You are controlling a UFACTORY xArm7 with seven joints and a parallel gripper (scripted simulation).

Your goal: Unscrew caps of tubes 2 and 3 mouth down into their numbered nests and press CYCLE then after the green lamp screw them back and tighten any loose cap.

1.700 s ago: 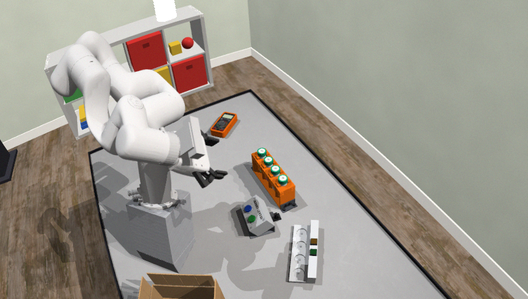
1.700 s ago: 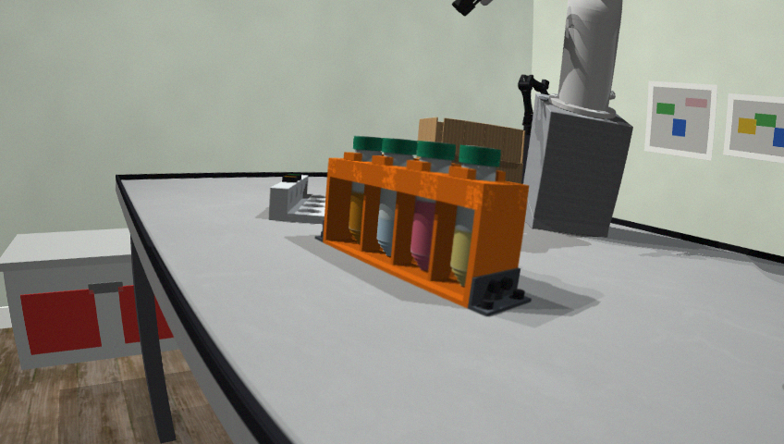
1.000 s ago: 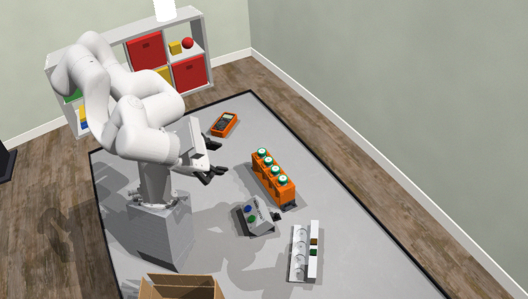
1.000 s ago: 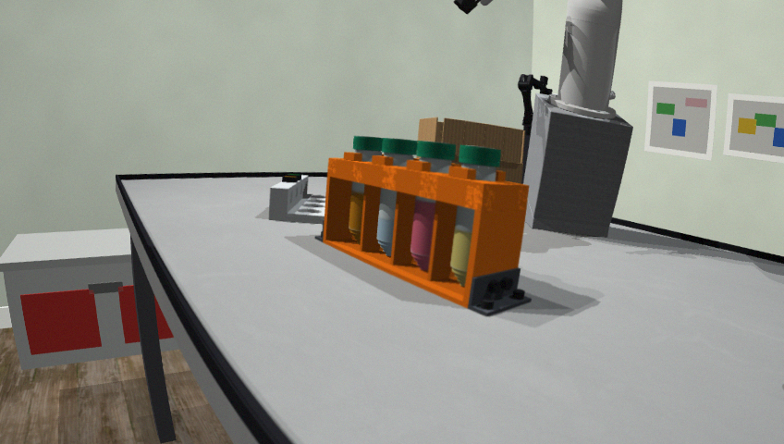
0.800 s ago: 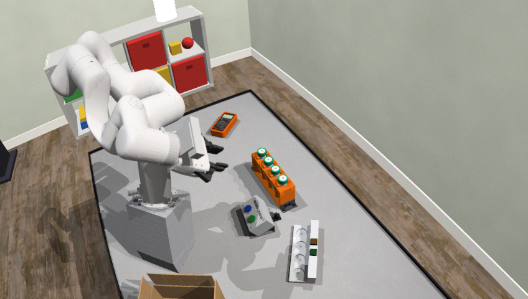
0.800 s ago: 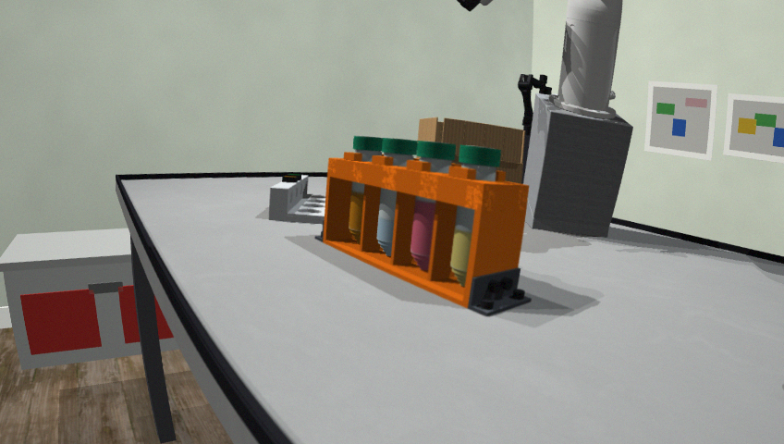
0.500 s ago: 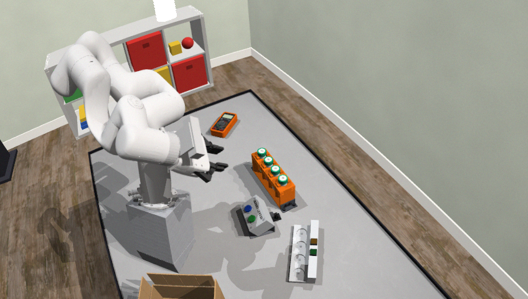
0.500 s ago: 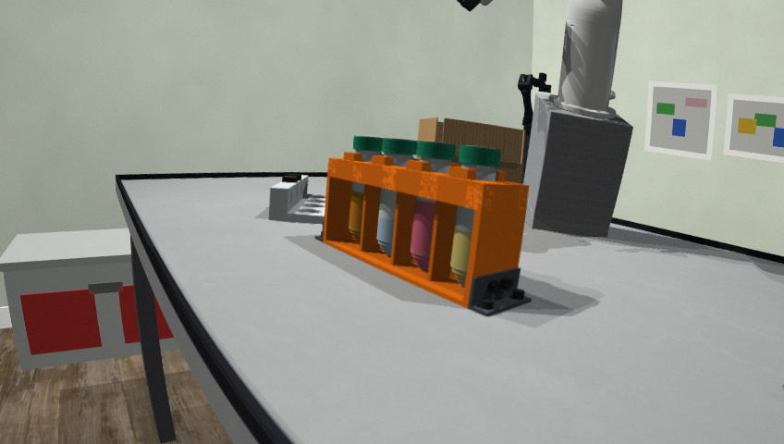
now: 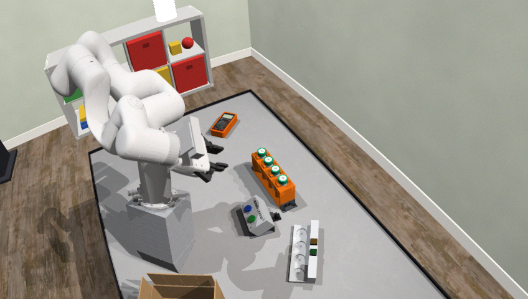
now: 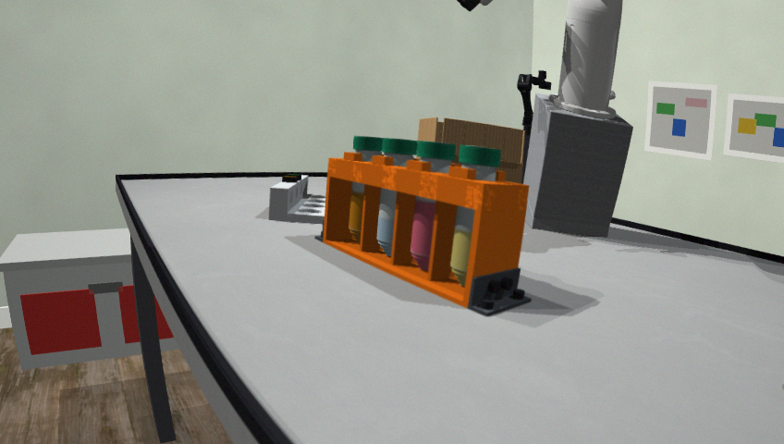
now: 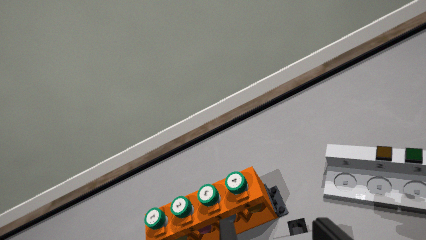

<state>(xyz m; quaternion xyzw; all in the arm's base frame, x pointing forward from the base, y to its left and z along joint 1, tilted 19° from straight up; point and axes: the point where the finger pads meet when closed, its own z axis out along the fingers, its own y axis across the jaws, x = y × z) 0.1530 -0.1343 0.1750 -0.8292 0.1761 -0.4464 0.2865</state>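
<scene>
Now: the tube 3 threaded neck 22 cm ahead of my hand, 13 cm to the left of it and 27 cm below it. From my hand the other things lie so: key housing: 9 cm ahead, 3 cm to the left, 33 cm below; then green ready key: 7 cm ahead, 1 cm to the left, 32 cm below; then blue cycle key: 8 cm ahead, 5 cm to the left, 32 cm below.
</scene>
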